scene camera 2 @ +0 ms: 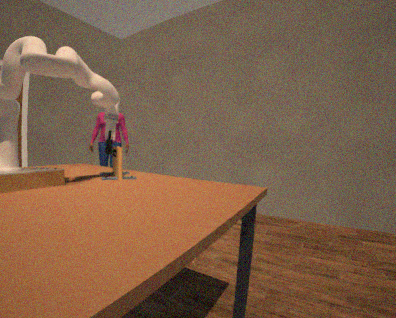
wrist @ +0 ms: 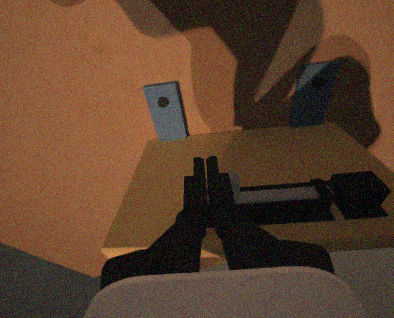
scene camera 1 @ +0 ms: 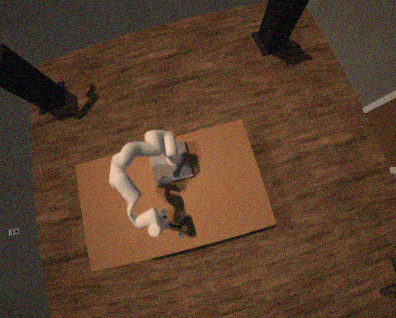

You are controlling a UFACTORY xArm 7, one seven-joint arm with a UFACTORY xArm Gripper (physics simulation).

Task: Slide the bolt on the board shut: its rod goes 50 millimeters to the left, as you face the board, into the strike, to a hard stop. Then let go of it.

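Seen in the pictures: gripper, between the fingertips: (scene camera 2: pixel 108 154) (wrist: pixel 205 170) (scene camera 1: pixel 165 217); arm's base, origin of its link: (scene camera 2: pixel 6 170) (scene camera 1: pixel 174 158).
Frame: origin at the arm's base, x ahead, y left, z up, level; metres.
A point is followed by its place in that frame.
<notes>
The wooden board (scene camera 2: pixel 118 162) @(x 0.407, y -0.274, z 0.032 m) (wrist: pixel 165 165) @(x 0.425, y -0.242, z 0.007 m) stands upright on blue feet on the table. The bolt's pale rod (wrist: pixel 280 194) @(x 0.471, y -0.143, z 0.071 m) lies in a black housing on the board in the wrist view, running towards a black block (wrist: pixel 357 188) @(x 0.494, y -0.095, z 0.076 m) at the right. A grey knob (wrist: pixel 234 184) @(x 0.434, y -0.163, z 0.076 m) shows at the rod's left end, partly hidden by the right finger. My gripper (wrist: pixel 205 170) @(x 0.418, y -0.177, z 0.066 m) (scene camera 2: pixel 109 150) @(x 0.418, y -0.177, z 0.066 m) is shut and empty, its fingers close beside the knob on its left; contact is unclear. Whether the rod's far end is seated in the strike cannot be told.
Blue feet (wrist: pixel 170 112) @(x 0.394, y -0.214, z -0.048 m) (wrist: pixel 312 100) @(x 0.491, y -0.069, z -0.048 m) stick out beyond the board on the table (scene camera 1: pixel 225 175) @(x 0.249, y 0.349, z -0.056 m) (scene camera 2: pixel 150 215) @(x 0.134, y -0.729, z -0.056 m). The white arm (scene camera 1: pixel 122 182) @(x 0.161, y -0.224, z 0.497 m) (scene camera 2: pixel 50 65) @(x 0.062, y -0.299, z 0.394 m) reaches over from its base. A person in a pink top (scene camera 2: pixel 123 127) stands beyond the table. Dark pillars (scene camera 1: pixel 280 25) (scene camera 1: pixel 30 80) stand on the floor.
</notes>
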